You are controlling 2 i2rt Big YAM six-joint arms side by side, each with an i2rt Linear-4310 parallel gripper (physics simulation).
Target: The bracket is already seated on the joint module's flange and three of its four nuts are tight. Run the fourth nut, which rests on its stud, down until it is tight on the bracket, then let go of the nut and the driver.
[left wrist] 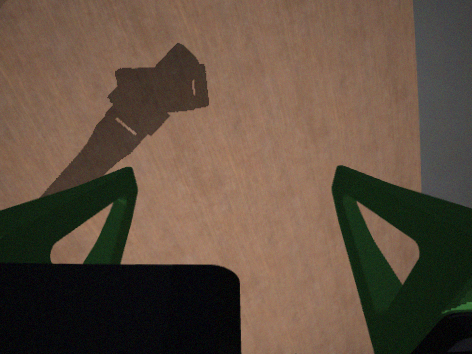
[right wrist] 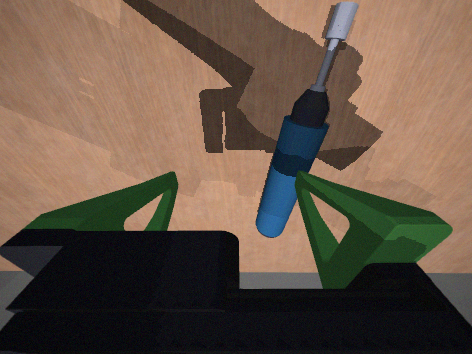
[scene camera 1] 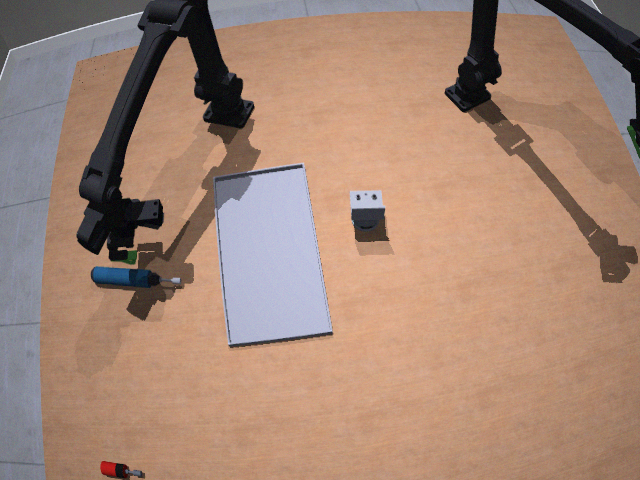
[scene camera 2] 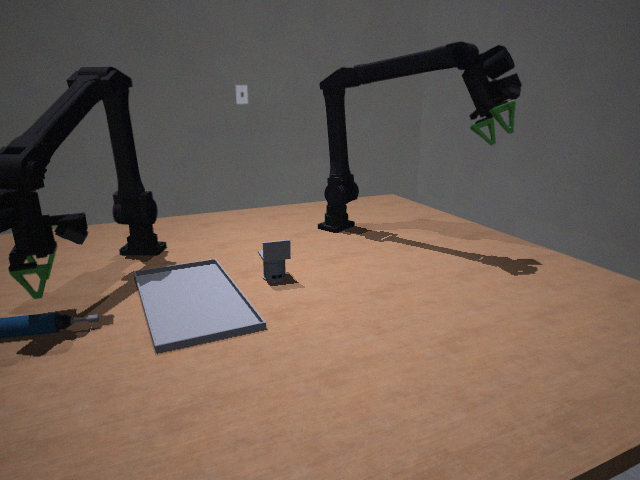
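Seen in the pictures: left gripper, fingertip midpoint: (left wrist: 234, 177) (scene camera 2: 501, 139); right gripper, fingertip midpoint: (right wrist: 236, 177) (scene camera 1: 133, 244) (scene camera 2: 41, 288); left arm's base, link origin: (scene camera 1: 467, 95) (scene camera 2: 336, 227); right arm's base, link origin: (scene camera 1: 228, 112) (scene camera 2: 143, 250).
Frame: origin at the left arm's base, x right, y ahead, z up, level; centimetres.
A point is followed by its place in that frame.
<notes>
The grey bracket (scene camera 1: 366, 198) @[x 47.0, y 15.8, z 6.6 cm] (scene camera 2: 276, 250) @[x 49.7, y 20.0, z 8.6 cm] sits on the round joint module (scene camera 1: 366, 226) @[x 49.3, y 19.5, z 2.0 cm] (scene camera 2: 273, 266) @[x 50.0, y 19.0, z 4.2 cm] right of the tray. Dark spots show on its top face; the nuts are too small to tell apart. The blue driver (scene camera 1: 116, 276) @[x 104.6, y 0.3, z 3.9 cm] (scene camera 2: 28, 324) @[x 102.2, y 3.1, z 3.1 cm] (right wrist: 282, 192) @[x 102.9, y -0.3, z 4.0 cm] lies on the table, its socket tip towards the tray. My right gripper (scene camera 1: 124, 256) (scene camera 2: 42, 286) @[x 96.9, y -2.7, z 7.3 cm] (right wrist: 236, 177) @[x 96.9, y -2.7, z 7.3 cm] is open and empty above the driver; in the right wrist view one fingertip overlaps the handle's edge. My left gripper (scene camera 2: 501, 137) @[x -0.7, y 55.5, z 35.1 cm] (left wrist: 234, 177) @[x -0.7, y 55.5, z 35.1 cm] is open and empty, high at the right, far from the bracket.
A shallow grey tray (scene camera 1: 280, 339) @[x 78.6, y 31.6, z 1.3 cm] (scene camera 2: 211, 338) @[x 79.1, y 31.3, z 0.6 cm] lies between the blue driver and the joint module. A small red driver (scene camera 1: 112, 469) @[x 128.1, y 40.5, z 3.4 cm] lies at the lower left of scene camera 1. The table's edge shows in both wrist views.
</notes>
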